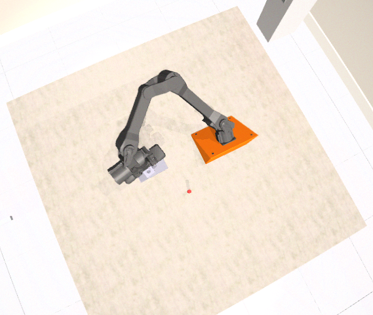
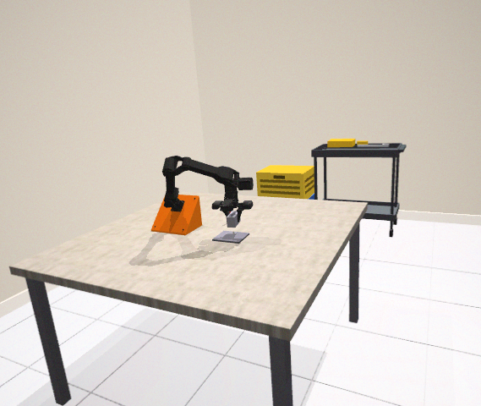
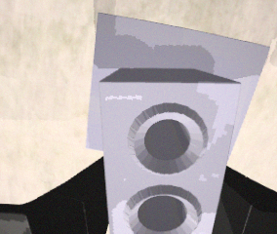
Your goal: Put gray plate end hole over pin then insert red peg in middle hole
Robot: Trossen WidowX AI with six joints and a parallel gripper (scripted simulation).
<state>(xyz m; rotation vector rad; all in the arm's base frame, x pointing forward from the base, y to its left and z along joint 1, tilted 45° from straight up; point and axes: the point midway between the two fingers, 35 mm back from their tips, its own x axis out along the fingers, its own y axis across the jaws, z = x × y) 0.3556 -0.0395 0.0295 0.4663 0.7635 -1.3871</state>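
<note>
My gripper tip is 12 cm past the red peg, 18 cm to the right of it and 3 cm above it. Also, from my gripper tip: gray plate (3 cm above).
</note>
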